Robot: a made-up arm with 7 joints.
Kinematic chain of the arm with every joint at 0, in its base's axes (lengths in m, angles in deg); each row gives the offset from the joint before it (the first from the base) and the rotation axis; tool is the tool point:
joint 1: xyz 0 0 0 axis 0 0.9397 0.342
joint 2: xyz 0 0 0 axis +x
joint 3: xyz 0 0 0 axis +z
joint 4: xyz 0.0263 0 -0.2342 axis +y
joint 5: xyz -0.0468 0 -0.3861 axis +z
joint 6: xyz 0 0 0 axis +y
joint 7: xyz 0 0 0 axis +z
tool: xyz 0 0 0
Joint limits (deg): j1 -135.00..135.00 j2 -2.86..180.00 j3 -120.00..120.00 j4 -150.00..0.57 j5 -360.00..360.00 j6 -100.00..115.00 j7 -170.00..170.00
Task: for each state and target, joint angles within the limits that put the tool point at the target. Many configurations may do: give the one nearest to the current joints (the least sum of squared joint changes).
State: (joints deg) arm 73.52 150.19 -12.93 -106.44 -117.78 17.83 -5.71
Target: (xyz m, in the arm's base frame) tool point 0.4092 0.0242 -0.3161
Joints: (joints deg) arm 83.82 180.00 30.91 -83.83 -117.78 17.83 -5.71
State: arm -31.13 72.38 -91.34 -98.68 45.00 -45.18 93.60
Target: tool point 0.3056 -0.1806 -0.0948
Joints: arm -54.64 65.28 -64.94 -126.38 45.00 -45.18 93.60
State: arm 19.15 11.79 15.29 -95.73 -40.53 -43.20 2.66
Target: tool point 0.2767 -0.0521 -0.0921
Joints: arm 24.29 19.02 -16.17 -143.81 -40.53 -43.20 2.66
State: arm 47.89 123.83 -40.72 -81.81 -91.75 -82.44 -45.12
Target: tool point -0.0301 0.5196 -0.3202
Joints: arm 23.93 75.30 -42.75 -37.97 -91.75 -82.44 -45.12
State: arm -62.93 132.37 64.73 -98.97 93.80 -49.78 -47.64
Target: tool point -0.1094 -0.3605 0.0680
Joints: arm -56.92 178.73 75.07 -122.51 93.80 -49.78 -47.64
